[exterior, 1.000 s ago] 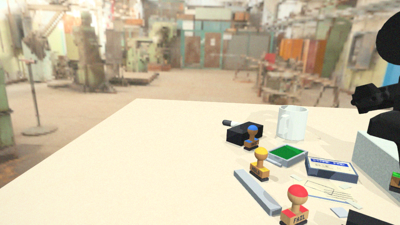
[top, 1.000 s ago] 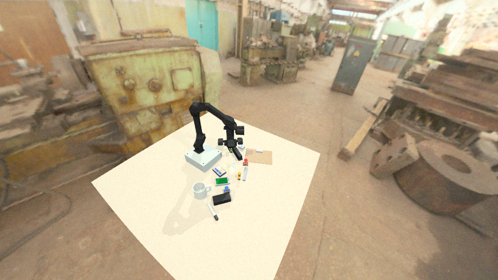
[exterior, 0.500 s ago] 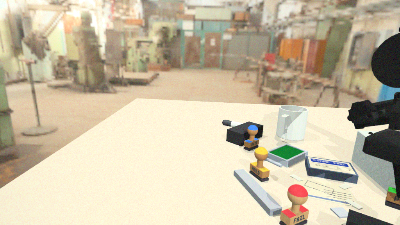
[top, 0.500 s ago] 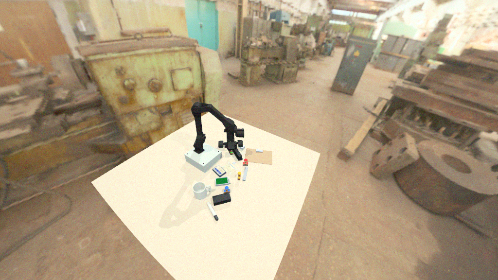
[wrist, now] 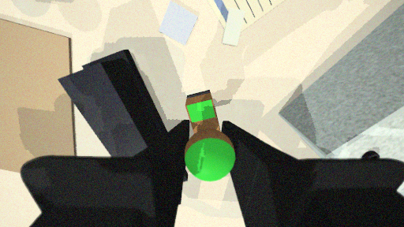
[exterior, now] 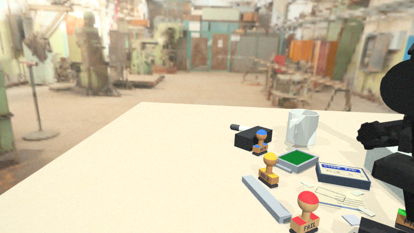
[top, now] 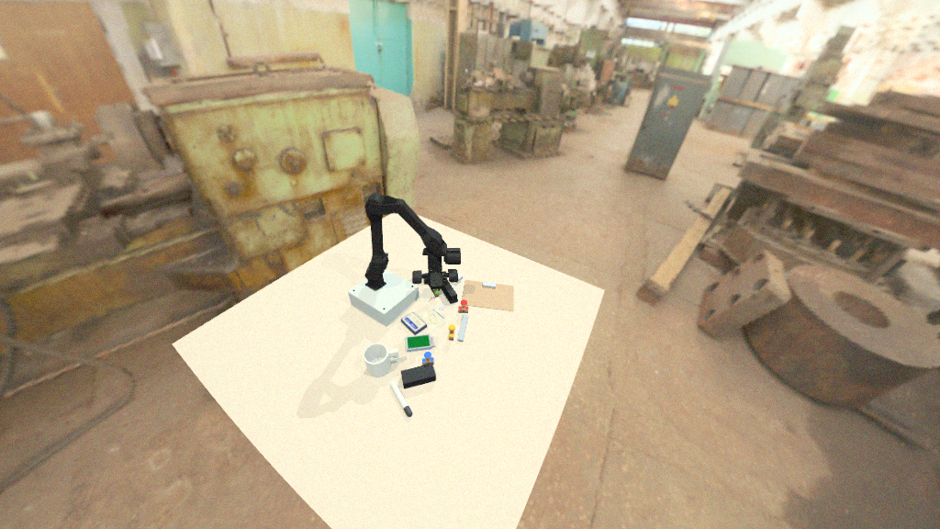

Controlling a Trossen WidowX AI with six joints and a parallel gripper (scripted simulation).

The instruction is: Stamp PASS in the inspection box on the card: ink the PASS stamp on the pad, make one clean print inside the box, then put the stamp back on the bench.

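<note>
Now: gripper tip 7 cm short of the card, 10 cm to the left of it and 4 cm above it. The rest, counted from my gripper tip: red FAIL stamp: 14 cm ahead, 2 cm below; PASS stamp: right at my gripper tip; blue stamp pad box: 3 cm ahead, 17 cm to the right, 3 cm below.
</note>
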